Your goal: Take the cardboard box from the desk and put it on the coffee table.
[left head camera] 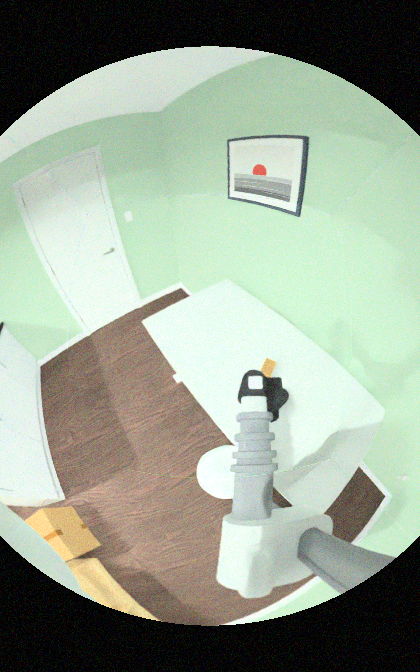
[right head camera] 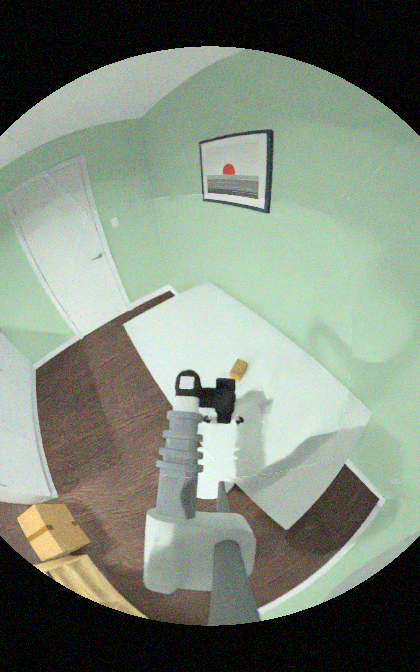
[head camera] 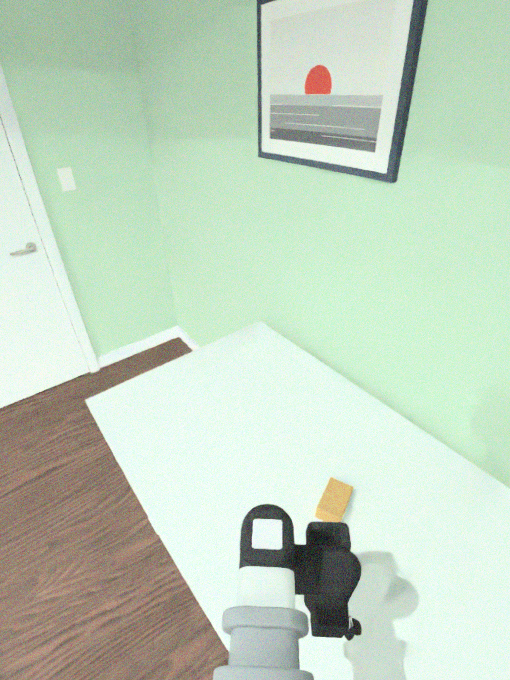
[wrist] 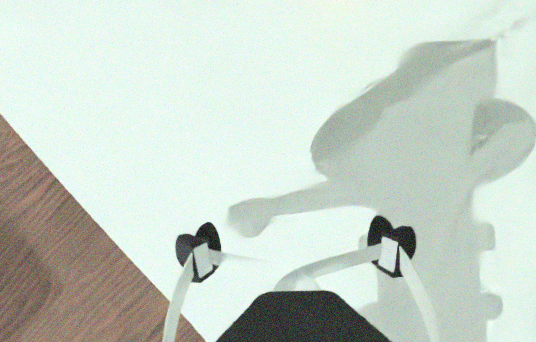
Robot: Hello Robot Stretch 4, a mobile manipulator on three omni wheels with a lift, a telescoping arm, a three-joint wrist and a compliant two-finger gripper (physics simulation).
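Pixels of known places: gripper, between the fingertips: (wrist: 293, 238); robot's base, origin of its link: (right head camera: 207, 471).
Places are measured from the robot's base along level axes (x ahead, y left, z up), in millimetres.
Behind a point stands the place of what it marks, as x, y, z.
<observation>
A small orange-brown cardboard box (head camera: 334, 498) {536, -157, 743} (left head camera: 268, 367) (right head camera: 239, 369) {525, -164, 742} lies on the white desk (head camera: 219, 406) {869, 164, 692} (left head camera: 210, 330) (right head camera: 190, 325) {857, 124, 693}. The box does not show in the wrist view. My gripper (right head camera: 223, 420) {271, -87, 743} (wrist: 293, 238) {271, -87, 743} points down over the desk, on the near side of the box and apart from it. Its two fingers stand apart in the wrist view, with bare desk showing between the tips, so it is open and empty. In the head camera view the black wrist hides most of the fingers. I cannot make out a coffee table in these views.
A larger taped carton (left head camera: 62, 532) (right head camera: 52, 531) {-917, 1138, 339} stands at the lower left beside a pale wooden piece (left head camera: 107, 590) (right head camera: 95, 585). White furniture (left head camera: 25, 430) (right head camera: 17, 425) {-138, 1851, 373} stands at the left. A wall runs along the desk's far side. Dark wood floor (head camera: 82, 549) {669, 793, -28} borders its left edge.
</observation>
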